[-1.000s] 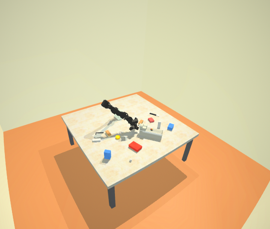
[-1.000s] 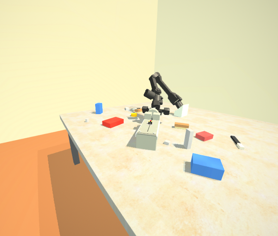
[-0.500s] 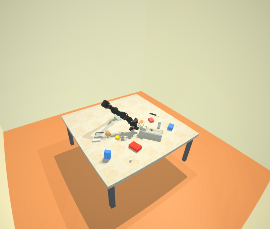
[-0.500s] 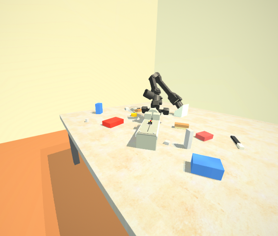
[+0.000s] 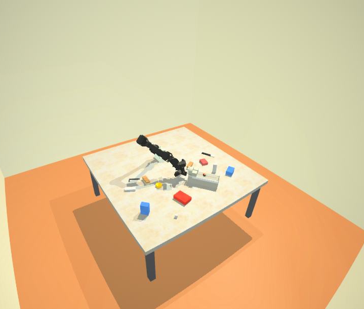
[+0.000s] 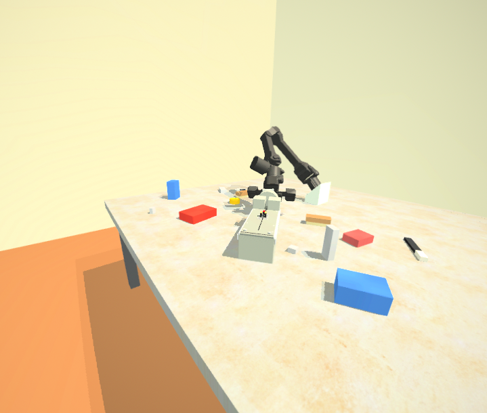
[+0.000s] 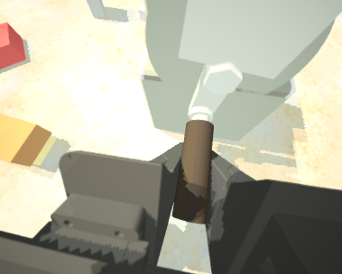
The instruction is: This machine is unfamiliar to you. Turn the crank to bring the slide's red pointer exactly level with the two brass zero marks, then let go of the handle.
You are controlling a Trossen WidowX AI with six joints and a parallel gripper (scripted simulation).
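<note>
Right now my gripper tip is 1 cm past the brown crank handle, 1 cm to the left of it and 3 cm below it. Round my gripper tip: red pointer: 12 cm ahead, 9 cm to the left, 5 cm above; crank: 4 cm above; yellow disc: 3 cm behind, 26 cm to the right, 2 cm below.
</note>
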